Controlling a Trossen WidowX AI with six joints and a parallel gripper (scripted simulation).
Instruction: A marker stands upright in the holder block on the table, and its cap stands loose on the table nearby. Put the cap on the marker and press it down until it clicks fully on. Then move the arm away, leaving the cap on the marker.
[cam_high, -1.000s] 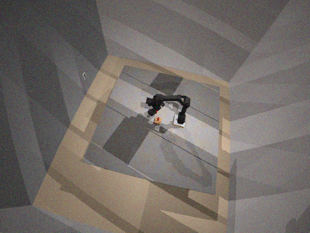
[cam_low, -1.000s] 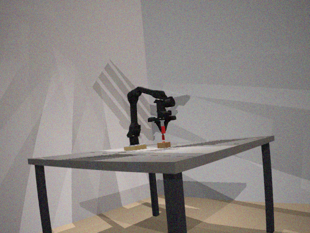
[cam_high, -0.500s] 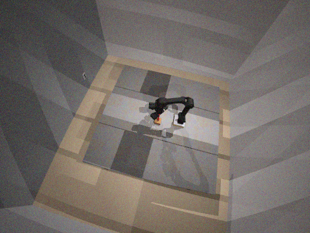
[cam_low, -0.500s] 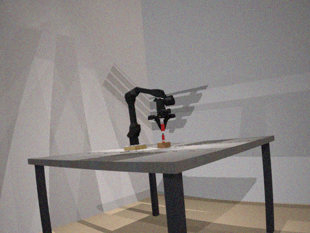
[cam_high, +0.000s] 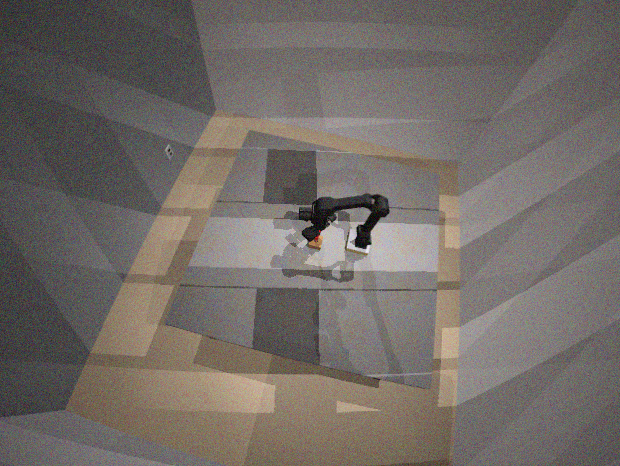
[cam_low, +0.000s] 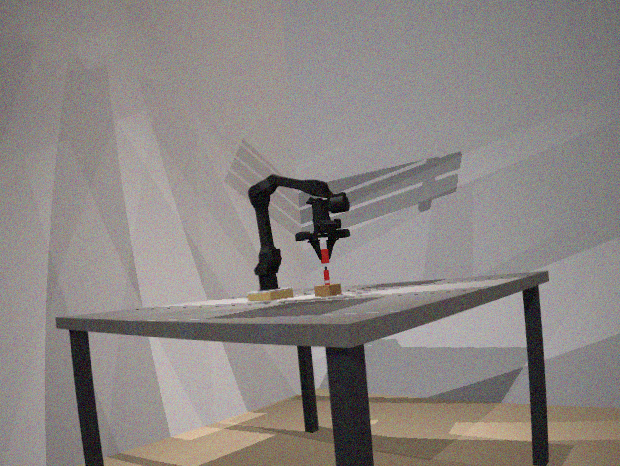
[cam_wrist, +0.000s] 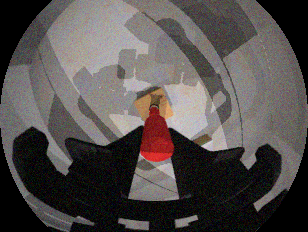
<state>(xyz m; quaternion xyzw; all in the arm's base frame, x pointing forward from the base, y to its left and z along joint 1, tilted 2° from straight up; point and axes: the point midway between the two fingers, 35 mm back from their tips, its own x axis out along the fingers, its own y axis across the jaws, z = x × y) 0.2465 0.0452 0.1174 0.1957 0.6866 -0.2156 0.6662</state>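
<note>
Right now the tan holder block is 11 cm below my gripper tip. Also, from my gripper tip: red cap (1 cm above).
</note>
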